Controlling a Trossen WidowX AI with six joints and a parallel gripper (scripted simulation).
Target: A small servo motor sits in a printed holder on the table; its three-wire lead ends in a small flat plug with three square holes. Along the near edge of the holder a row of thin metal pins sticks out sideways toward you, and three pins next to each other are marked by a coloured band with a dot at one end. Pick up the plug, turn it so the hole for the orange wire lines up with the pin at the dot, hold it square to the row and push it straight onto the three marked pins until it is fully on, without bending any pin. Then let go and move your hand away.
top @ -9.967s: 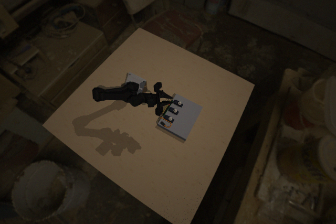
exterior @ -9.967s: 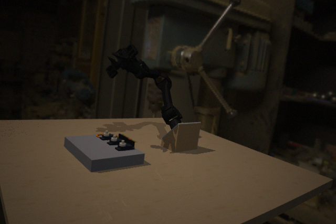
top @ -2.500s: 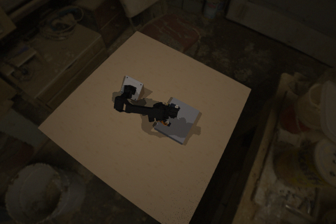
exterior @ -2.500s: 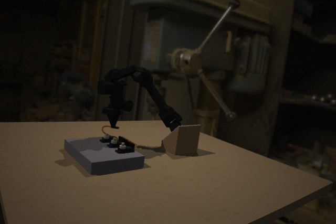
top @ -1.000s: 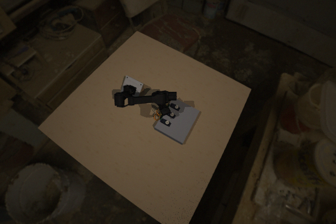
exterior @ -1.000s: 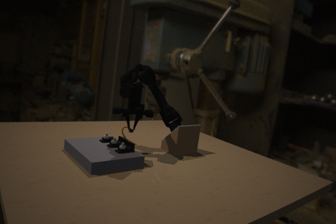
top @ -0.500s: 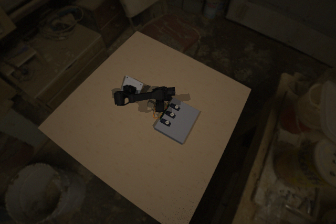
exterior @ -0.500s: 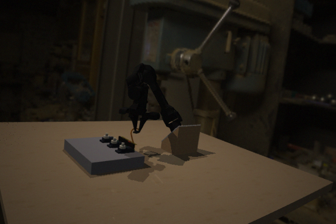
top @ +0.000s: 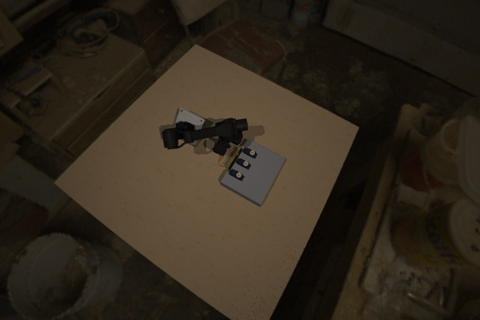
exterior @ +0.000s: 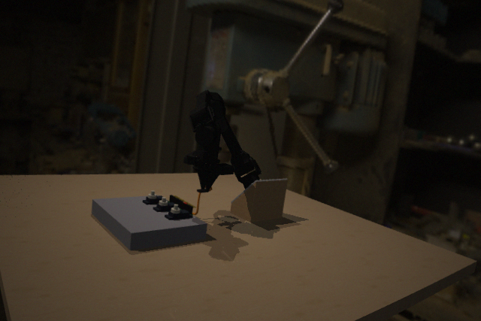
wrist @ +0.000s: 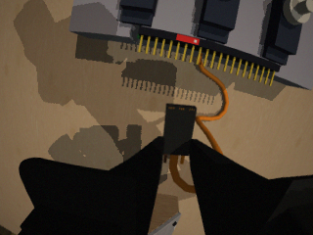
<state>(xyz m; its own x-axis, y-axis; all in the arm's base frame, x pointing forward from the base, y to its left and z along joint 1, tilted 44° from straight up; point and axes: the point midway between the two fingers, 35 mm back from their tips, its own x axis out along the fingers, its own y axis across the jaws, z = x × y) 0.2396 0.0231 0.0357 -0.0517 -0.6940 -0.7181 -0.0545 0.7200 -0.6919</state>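
Right now my gripper tip is 7 cm short of the red band and 4 cm above it. Also, from my gripper tip: printed holder: 23 cm ahead, 9 cm below, 4 cm to the right.
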